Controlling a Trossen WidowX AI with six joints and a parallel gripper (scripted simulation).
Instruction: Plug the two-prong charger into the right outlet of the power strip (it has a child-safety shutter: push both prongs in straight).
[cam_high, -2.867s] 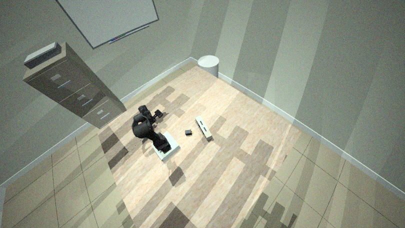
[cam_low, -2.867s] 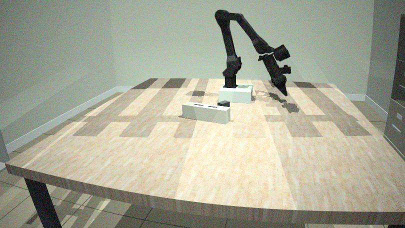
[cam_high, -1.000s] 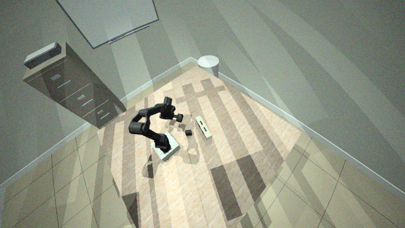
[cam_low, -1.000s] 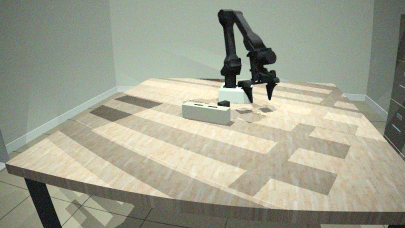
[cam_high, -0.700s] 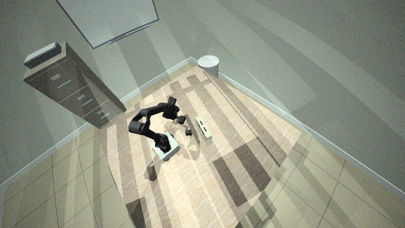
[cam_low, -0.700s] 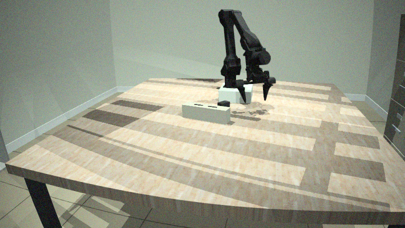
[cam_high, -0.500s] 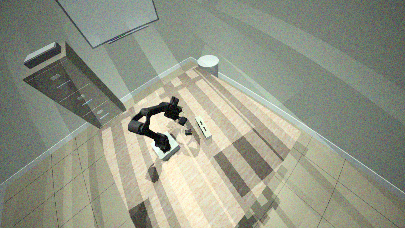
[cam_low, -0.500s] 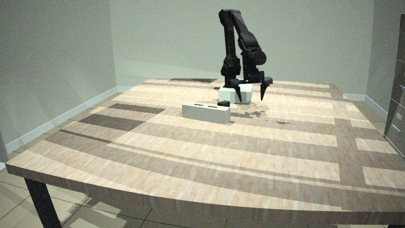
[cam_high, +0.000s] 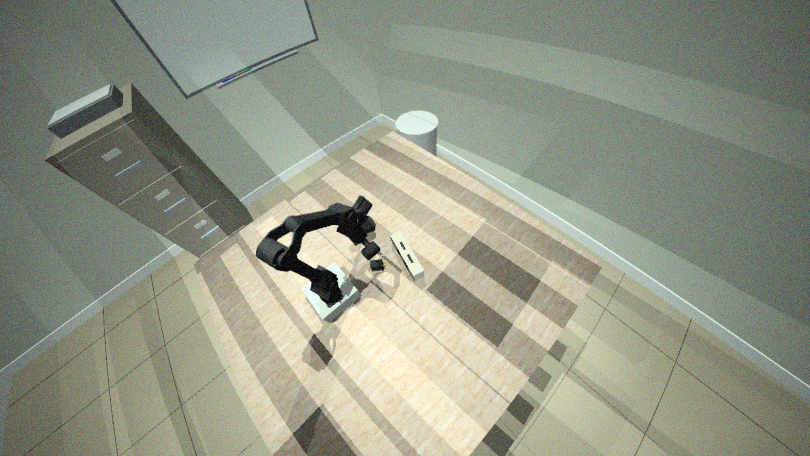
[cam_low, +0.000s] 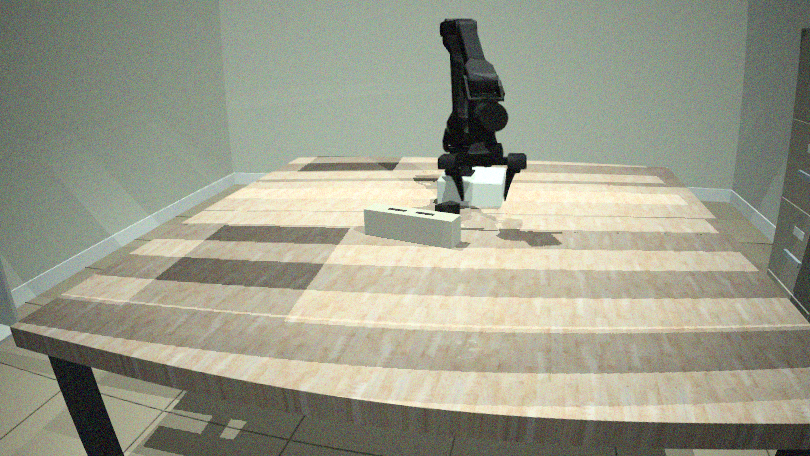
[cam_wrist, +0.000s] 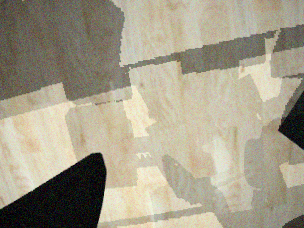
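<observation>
My gripper tip is now 1 cm short of the charger, 9 cm to the left of it and 3 cm above it.
</observation>
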